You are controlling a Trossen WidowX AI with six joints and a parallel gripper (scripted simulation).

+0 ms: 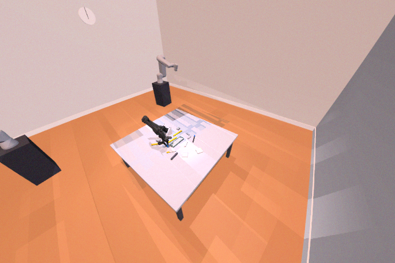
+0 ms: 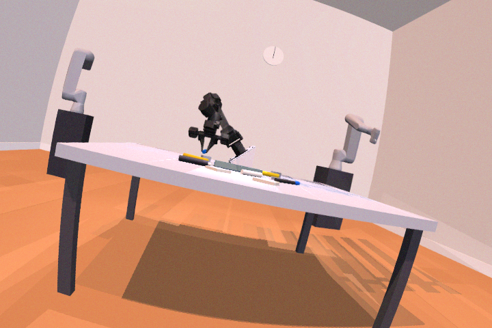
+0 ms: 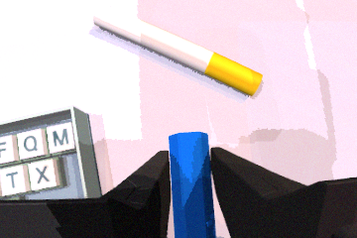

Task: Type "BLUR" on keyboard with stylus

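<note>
My gripper tip is now 7 cm past the blue stylus and 2 cm to the right of it.
</note>
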